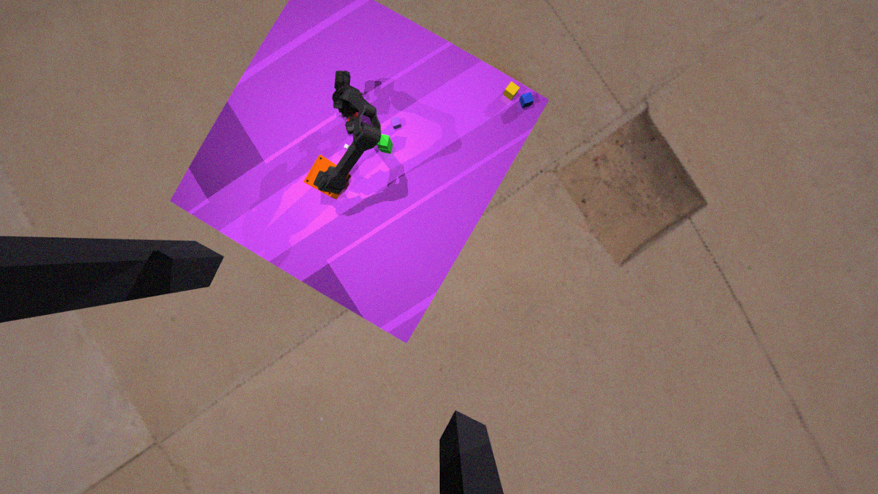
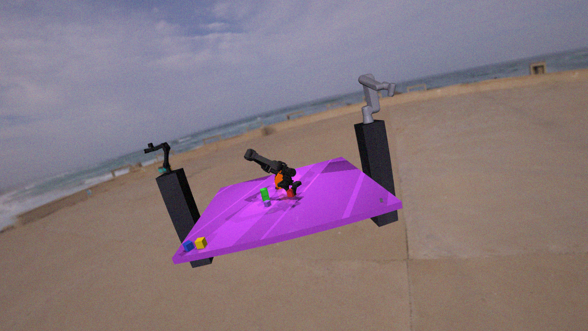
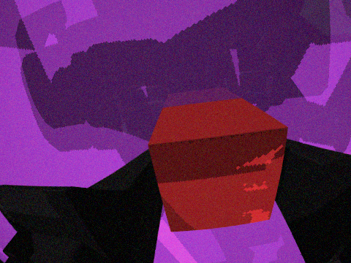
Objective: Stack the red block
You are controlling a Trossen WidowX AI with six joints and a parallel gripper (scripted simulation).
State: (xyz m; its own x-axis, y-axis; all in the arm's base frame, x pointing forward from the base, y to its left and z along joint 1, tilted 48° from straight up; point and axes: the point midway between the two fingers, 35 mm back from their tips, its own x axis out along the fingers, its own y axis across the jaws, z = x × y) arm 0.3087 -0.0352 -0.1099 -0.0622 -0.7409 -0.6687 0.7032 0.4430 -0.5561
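The tiny white cube lies 13 cm behind my gripper tip and 3 cm to the right of it. The rest, counted from my gripper tip: yellow block 44 cm ahead, 58 cm to the right, 2 cm above; small purple block 7 cm ahead, 18 cm to the right, 1 cm above; red block 2 cm above.
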